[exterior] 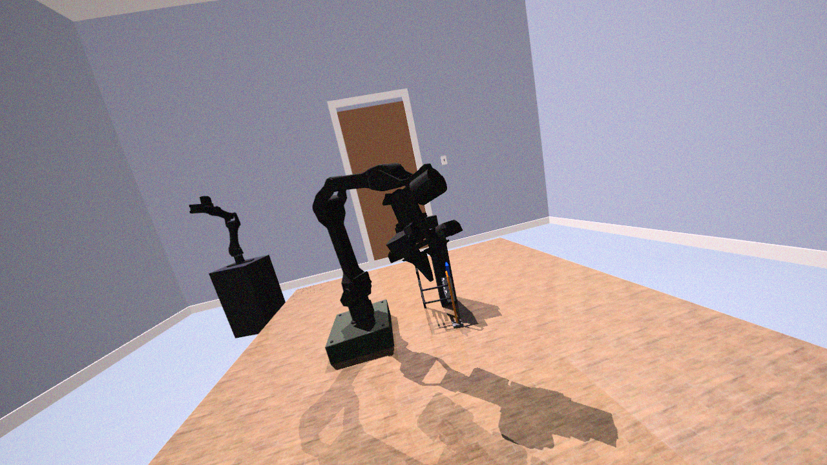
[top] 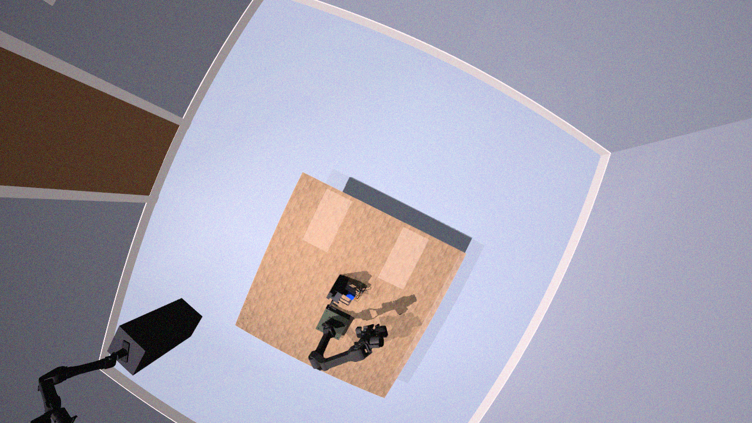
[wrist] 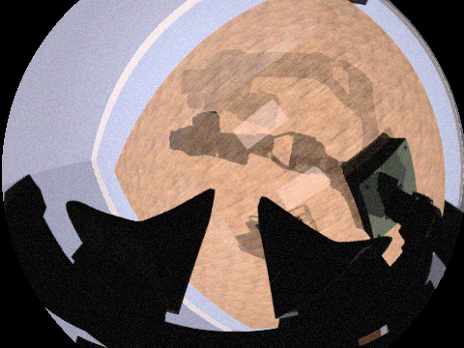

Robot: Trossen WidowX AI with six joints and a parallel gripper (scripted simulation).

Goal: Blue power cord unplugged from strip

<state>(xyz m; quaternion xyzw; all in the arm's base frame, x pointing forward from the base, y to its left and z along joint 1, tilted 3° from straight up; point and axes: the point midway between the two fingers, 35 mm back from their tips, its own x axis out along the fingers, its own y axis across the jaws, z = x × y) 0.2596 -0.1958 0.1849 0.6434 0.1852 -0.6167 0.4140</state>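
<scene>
My gripper tip is 30 mm short of the blue plug, 240 mm to the right of it and 60 mm above it.
</scene>
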